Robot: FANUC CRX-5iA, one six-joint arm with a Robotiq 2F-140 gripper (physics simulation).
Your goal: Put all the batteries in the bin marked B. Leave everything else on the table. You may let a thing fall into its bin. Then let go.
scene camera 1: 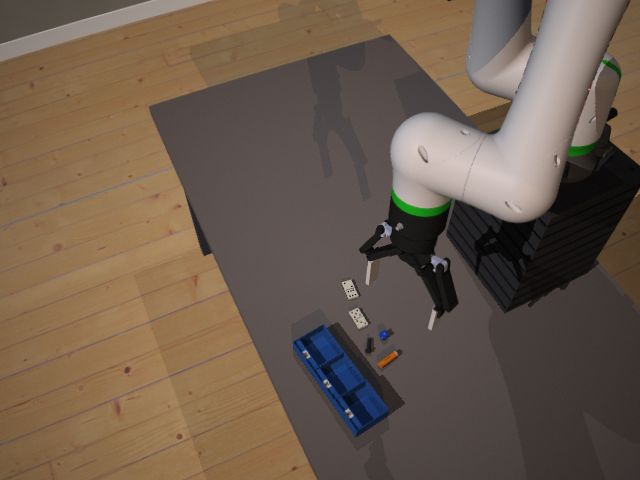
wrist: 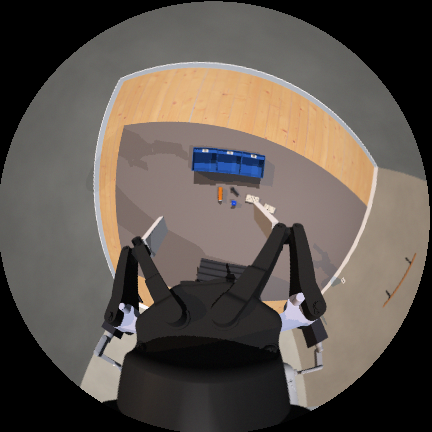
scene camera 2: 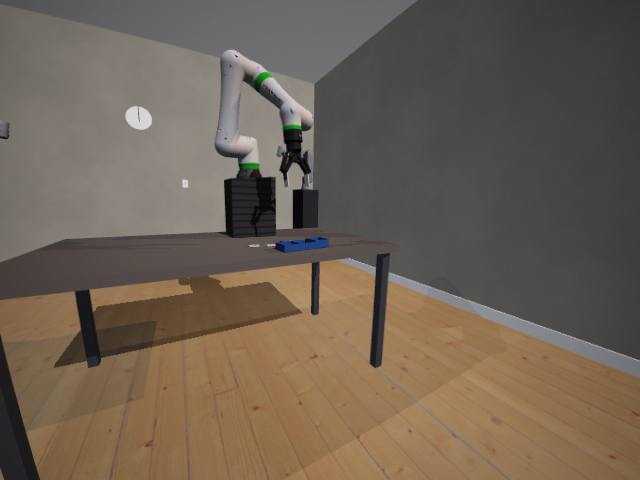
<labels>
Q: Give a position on a blue three-compartment bin tray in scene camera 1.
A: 358,404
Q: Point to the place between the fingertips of my gripper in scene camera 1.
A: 402,302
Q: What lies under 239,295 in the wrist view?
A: My gripper.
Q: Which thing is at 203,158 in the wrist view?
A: A blue three-compartment bin tray.
</labels>
